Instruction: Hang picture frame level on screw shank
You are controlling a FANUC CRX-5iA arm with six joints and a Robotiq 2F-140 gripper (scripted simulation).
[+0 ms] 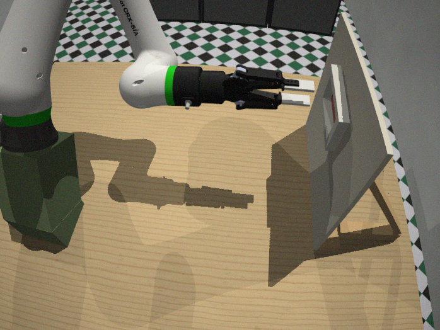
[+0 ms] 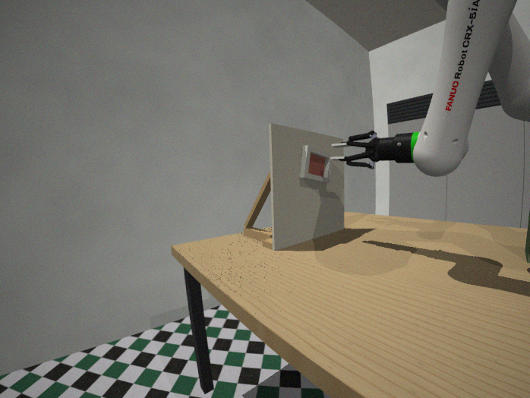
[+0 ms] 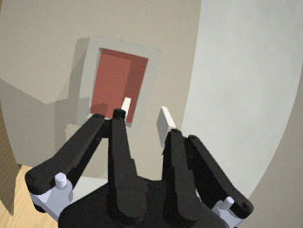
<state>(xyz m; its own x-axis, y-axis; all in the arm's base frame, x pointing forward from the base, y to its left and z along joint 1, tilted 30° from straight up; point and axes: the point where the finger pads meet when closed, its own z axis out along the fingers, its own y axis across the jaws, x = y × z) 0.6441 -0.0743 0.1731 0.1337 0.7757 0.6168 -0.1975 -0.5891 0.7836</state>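
Right now the picture frame is 11 cm ahead of my hand and 5 cm below it. Also, from my hand: upright board (13 cm below, 12 cm ahead, 1 cm to the right).
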